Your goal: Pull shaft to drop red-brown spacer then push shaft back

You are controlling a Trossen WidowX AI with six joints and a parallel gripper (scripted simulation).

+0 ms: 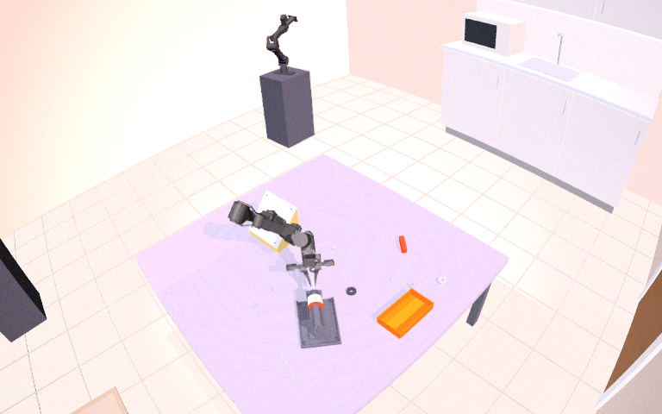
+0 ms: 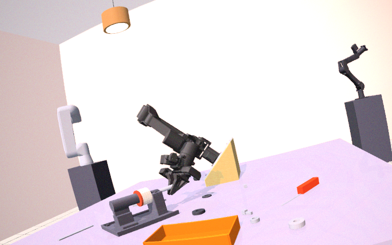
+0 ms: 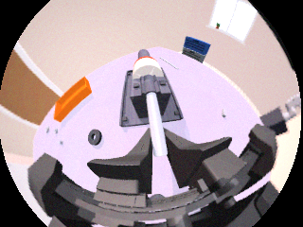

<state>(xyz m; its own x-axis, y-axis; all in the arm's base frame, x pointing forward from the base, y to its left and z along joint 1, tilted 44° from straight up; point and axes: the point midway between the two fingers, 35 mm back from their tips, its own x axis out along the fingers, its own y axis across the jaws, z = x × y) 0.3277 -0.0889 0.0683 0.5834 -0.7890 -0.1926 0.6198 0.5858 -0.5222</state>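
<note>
My gripper tip is 40 mm short of the pale shaft, 30 mm to the left of it and 20 mm below it. Also, from my gripper tip: orange tray: 340 mm ahead, 160 mm to the left, 50 mm below; then dark fixture: 120 mm ahead, 90 mm to the right, 10 mm below; then red-brown spacer: 90 mm ahead, 80 mm to the right, 20 mm above.
</note>
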